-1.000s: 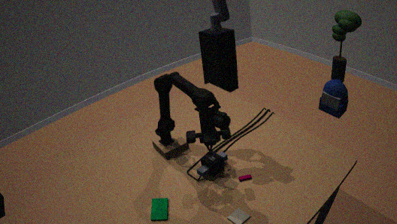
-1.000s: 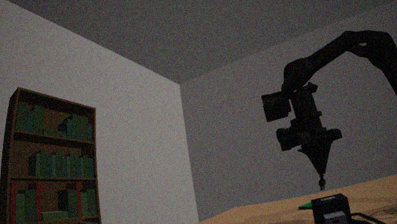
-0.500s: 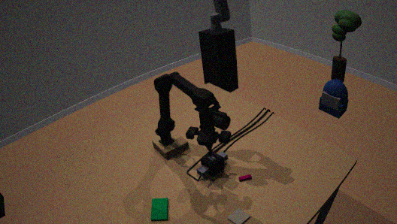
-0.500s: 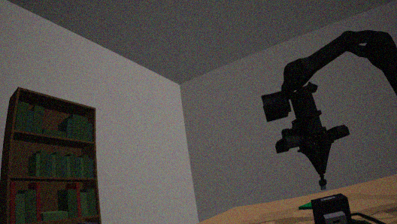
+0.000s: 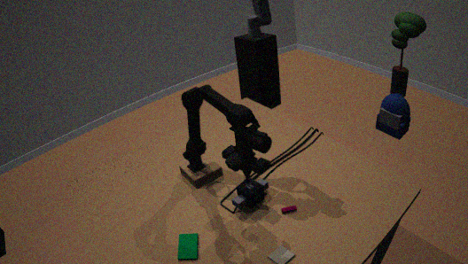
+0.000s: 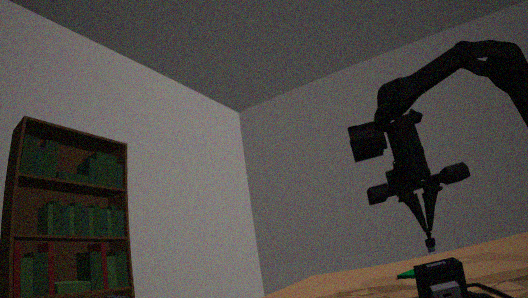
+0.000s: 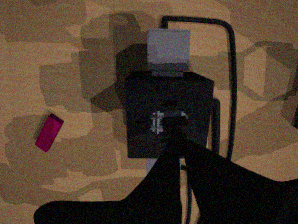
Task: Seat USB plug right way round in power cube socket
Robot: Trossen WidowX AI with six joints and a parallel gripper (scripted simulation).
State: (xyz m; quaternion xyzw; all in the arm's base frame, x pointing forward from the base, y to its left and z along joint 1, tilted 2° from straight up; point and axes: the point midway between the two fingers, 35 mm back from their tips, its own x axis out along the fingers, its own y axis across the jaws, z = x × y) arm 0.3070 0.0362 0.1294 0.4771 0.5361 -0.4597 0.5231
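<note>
My gripper tip is now 2 cm above the USB plug. Also, from my gripper tip: green block 33 cm to the right, 13 cm below, 2 cm ahead; white tile 30 cm ahead, 13 cm to the right, 13 cm below; magenta block 16 cm ahead, 13 cm below, 6 cm to the left.
</note>
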